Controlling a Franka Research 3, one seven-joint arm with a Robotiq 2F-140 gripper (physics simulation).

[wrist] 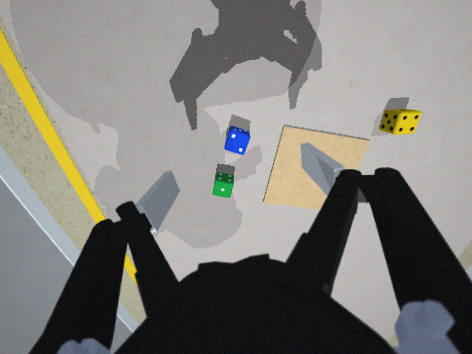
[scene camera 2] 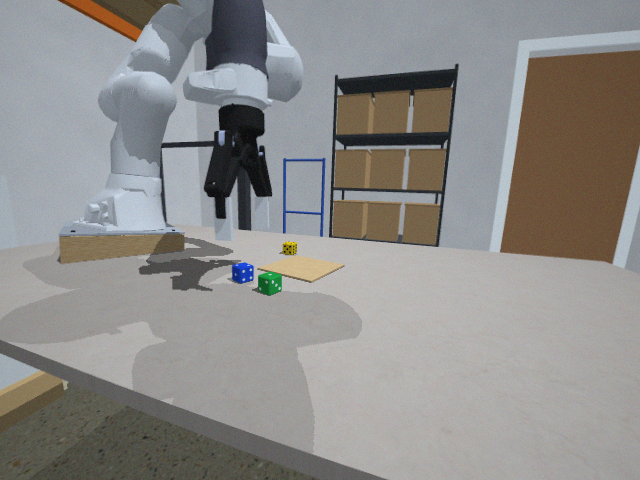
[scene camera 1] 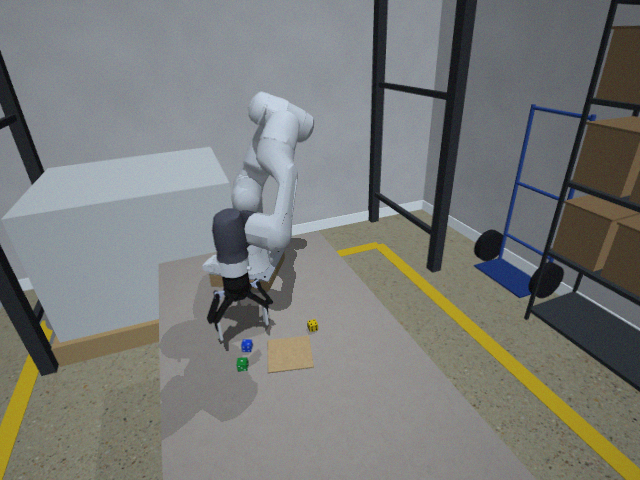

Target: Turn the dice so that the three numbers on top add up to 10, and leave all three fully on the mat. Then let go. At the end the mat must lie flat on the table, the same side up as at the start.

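Note:
My gripper [scene camera 1: 245, 333] [scene camera 2: 241, 231] [wrist: 236, 168] is open, empty and pointing down, above the table near the blue die. The blue die [scene camera 1: 247, 345] [scene camera 2: 242, 272] [wrist: 237, 140] shows two pips on top. The green die [scene camera 1: 242, 364] [scene camera 2: 269, 283] [wrist: 223, 184] shows one on top. Both lie on the table beside the mat, apart from each other. The yellow die [scene camera 1: 312, 325] [scene camera 2: 289, 248] [wrist: 401, 122] lies off the mat's other side, four on top. The tan mat [scene camera 1: 290, 354] [scene camera 2: 302, 268] [wrist: 282, 172] lies flat; a finger hides part of it in the wrist view.
The grey table [scene camera 1: 330, 418] [scene camera 2: 439, 330] carries the arm's wooden base block [scene camera 2: 121, 248]. A large pale box [scene camera 1: 124, 248] stands beside the table at the left in scene camera 1. A blue hand truck [scene camera 1: 504, 276] and a shelf rack stand away from the table.

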